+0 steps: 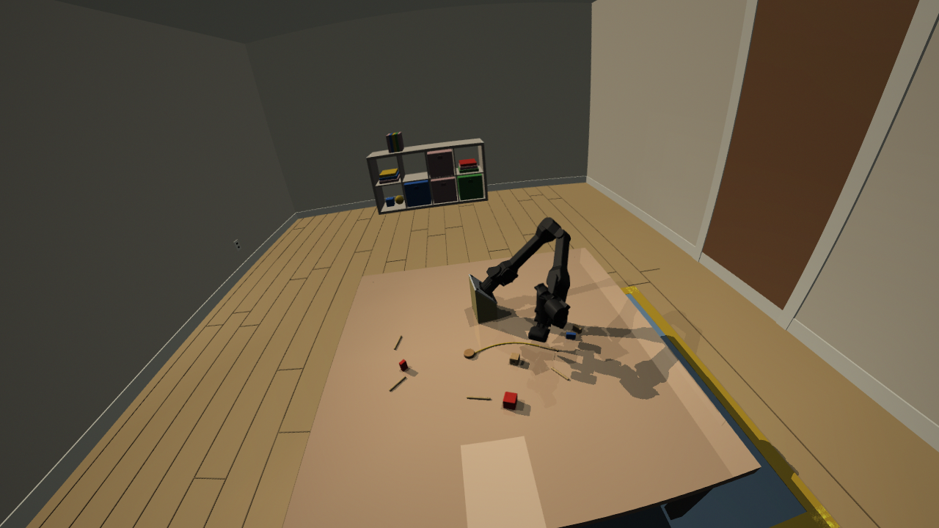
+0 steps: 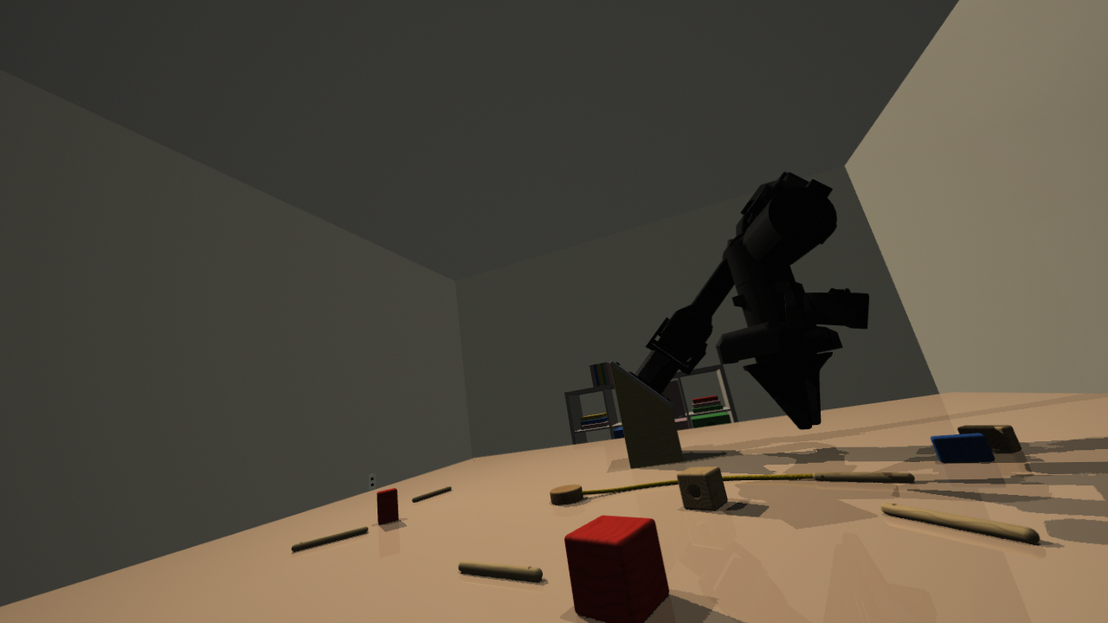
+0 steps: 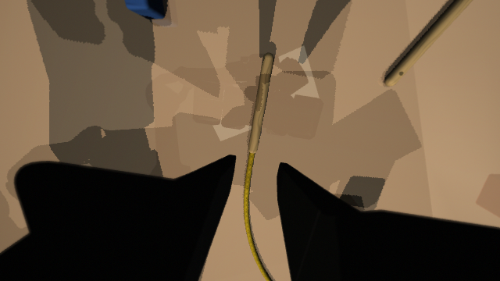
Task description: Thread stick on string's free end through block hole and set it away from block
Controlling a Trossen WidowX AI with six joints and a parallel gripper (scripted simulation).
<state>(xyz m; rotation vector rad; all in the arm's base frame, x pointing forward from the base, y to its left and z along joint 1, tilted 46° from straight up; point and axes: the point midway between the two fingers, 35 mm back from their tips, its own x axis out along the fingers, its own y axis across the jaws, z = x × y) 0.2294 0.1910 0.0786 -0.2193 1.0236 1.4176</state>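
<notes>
The thin wooden stick is 10 mm to the left of my gripper tip and 50 mm below it. Round my gripper tip: wooden block 50 mm ahead, 110 mm to the right, 40 mm below; then big red cube 230 mm ahead, 150 mm to the right, 30 mm below; then blue block 30 mm behind, 120 mm to the left, 40 mm below.
</notes>
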